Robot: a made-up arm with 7 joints.
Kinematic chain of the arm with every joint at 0, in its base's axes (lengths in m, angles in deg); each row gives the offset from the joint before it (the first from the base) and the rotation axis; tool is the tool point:
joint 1: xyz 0 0 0.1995 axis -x
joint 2: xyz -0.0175 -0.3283 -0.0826 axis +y
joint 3: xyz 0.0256 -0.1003 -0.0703 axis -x
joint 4: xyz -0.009 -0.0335 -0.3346 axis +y
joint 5: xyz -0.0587 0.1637 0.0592 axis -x
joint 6: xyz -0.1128 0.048 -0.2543 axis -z
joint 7: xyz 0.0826 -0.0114 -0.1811 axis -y
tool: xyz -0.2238 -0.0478 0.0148
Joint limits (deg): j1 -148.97..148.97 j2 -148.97..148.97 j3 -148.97..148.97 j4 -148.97..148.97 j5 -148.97..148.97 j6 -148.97..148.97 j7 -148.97..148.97
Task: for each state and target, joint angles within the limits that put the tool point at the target. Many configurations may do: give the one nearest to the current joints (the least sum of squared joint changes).
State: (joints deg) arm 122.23 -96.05 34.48 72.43 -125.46 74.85 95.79
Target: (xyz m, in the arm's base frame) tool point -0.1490 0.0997 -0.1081
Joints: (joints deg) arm 128.12 -114.74 5.56 61.74 -137.36 78.55 91.04
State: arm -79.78 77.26 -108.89 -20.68 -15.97 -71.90 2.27
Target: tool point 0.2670 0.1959 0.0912
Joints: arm -42.38 92.22 -117.21 -43.55 -4.68 -88.34 -25.96
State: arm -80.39 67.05 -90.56 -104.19 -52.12 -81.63 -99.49
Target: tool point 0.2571 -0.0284 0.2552
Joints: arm -79.46 69.19 -85.21 -105.50 -51.46 -83.89 -99.31
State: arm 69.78 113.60 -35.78 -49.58 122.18 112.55 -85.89
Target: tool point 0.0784 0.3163 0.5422
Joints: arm 72.29 145.13 -35.30 -42.27 130.19 112.11 -101.85
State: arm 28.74 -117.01 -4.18 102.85 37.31 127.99 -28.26
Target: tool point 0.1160 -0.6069 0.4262
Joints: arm 40.20 -102.93 14.93 115.93 68.05 119.29 -5.06
